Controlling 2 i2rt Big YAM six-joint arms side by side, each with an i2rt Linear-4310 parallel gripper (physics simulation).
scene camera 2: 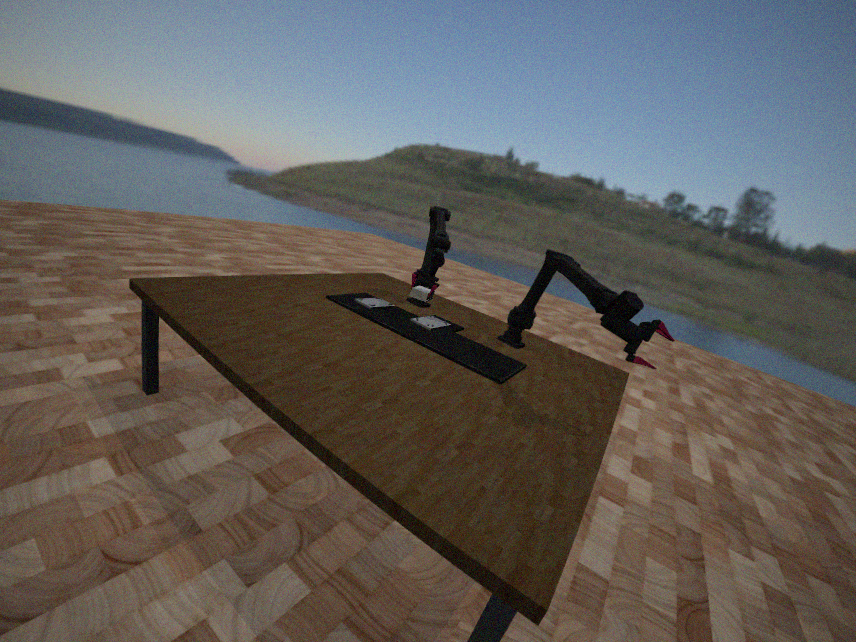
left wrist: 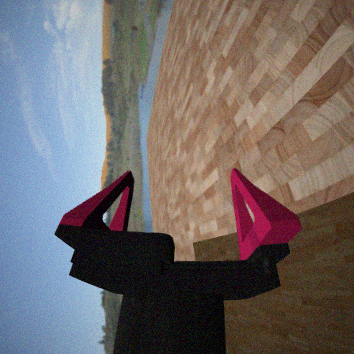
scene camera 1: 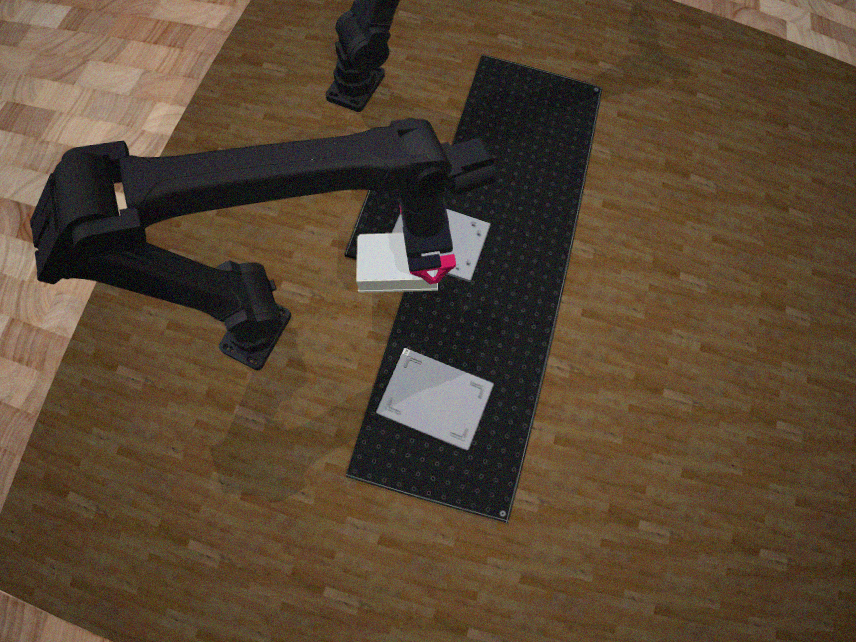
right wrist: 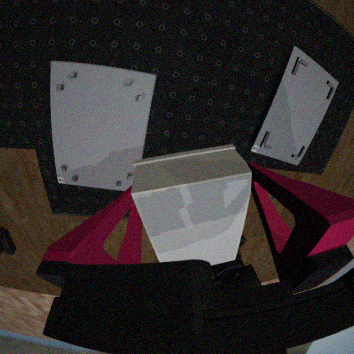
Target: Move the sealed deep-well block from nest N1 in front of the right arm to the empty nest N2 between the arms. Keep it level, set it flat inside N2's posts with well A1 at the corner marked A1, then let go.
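Frame: origin at the left arm's base, x left, y back, z up, level; centimetres.
Seen in the pictures: left gripper, fingertip midpoint: (scene camera 2: 664, 355) (left wrist: 180, 173); right gripper, fingertip midpoint: (scene camera 2: 419, 293) (scene camera 1: 430, 260) (right wrist: 191, 179); left arm's base at its link origin: (scene camera 2: 510, 342) (scene camera 1: 355, 86); right arm's base at its link origin: (scene camera 2: 418, 303) (scene camera 1: 256, 332).
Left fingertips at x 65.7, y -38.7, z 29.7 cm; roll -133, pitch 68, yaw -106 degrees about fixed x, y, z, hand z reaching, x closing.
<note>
Offsets run from my left fingertips to a thing's top centre. Level surfaces: height alone.
The sealed deep-well block {dz -15.0, dx -104.1, dy +10.5 cm} (scene camera 1: 381, 259) (scene camera 2: 420, 293) (right wrist: 192, 215) is white and boxy. My right gripper (scene camera 1: 423, 245) (scene camera 2: 424, 284) (right wrist: 191, 179) is shut on it and holds it in the air, roughly level, overlapping N2's lower-left part in scene camera 1. Nest N2 {dz -26.3, dx -92.5, dy +7.9 cm} (scene camera 1: 472, 241) (scene camera 2: 431, 322) (right wrist: 102, 120) is a grey plate with small round posts, bare in the right wrist view, with a small white mark at its lower left corner there. Nest N1 {dz -26.7, dx -119.8, dy -3.7 cm} (scene camera 1: 435, 400) (scene camera 2: 373, 302) (right wrist: 302, 107) is empty. My left gripper (scene camera 2: 661, 353) (left wrist: 180, 173) is open and empty. Well A1 cannot be made out.
Both nests lie on a black perforated board {dz -28.4 cm} (scene camera 1: 511, 138) (scene camera 2: 477, 359) (right wrist: 200, 65) on the wooden table {dz -29.8 cm} (scene camera 1: 656, 345) (scene camera 2: 331, 386). The left arm's base (scene camera 1: 356, 89) (scene camera 2: 512, 338) stands beside the board. The left gripper hangs beyond the table's edge in scene camera 2.
</note>
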